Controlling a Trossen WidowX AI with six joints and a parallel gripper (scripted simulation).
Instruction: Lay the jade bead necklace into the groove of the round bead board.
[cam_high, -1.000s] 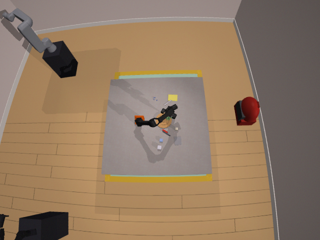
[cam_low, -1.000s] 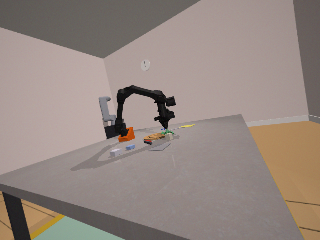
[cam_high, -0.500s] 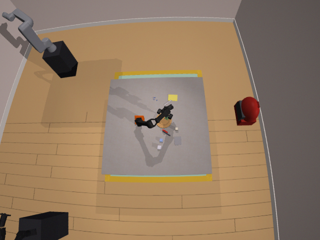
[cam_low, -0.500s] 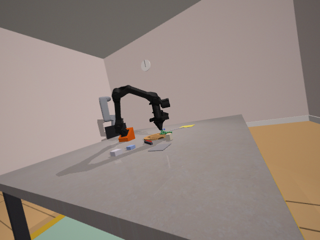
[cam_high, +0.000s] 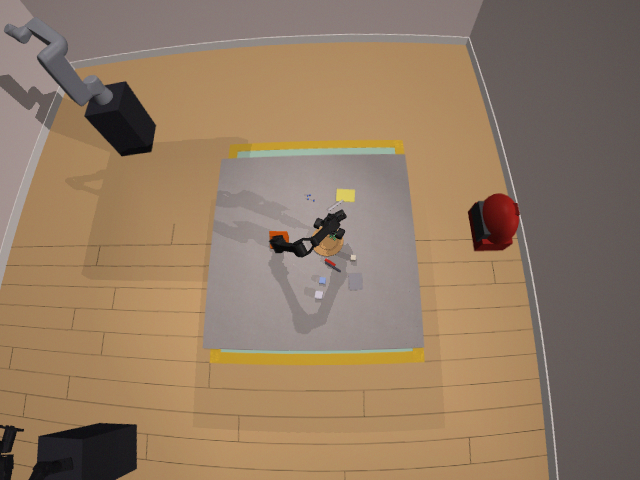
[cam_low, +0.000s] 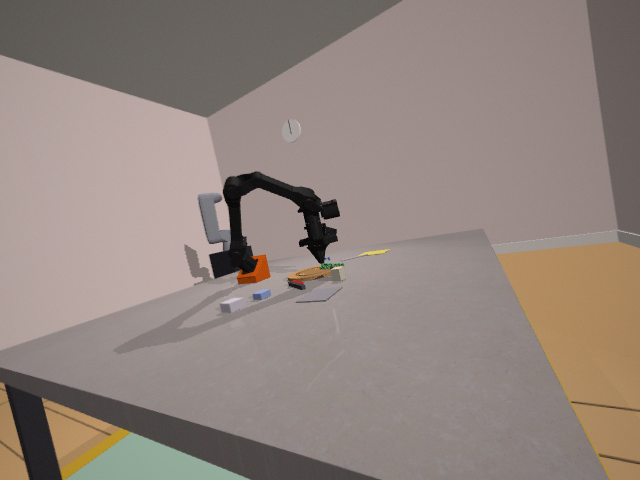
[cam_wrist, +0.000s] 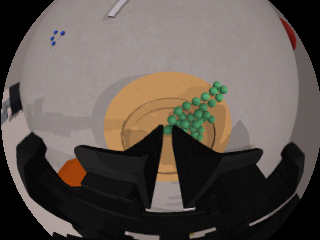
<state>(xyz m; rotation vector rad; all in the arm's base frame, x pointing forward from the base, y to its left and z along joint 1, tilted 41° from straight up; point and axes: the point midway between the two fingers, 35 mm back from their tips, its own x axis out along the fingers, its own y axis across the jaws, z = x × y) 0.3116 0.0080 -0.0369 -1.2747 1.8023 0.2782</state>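
Now: the round wooden bead board 40 mm to the right of my gripper tip, 20 mm below it and 20 mm behind it. Also, from my gripper tip: beige cube: 170 mm to the right, 130 mm ahead, 10 mm below; then red-handled tool: 190 mm to the right, 20 mm below; then blue block: 290 mm to the right, 60 mm behind, 20 mm below.
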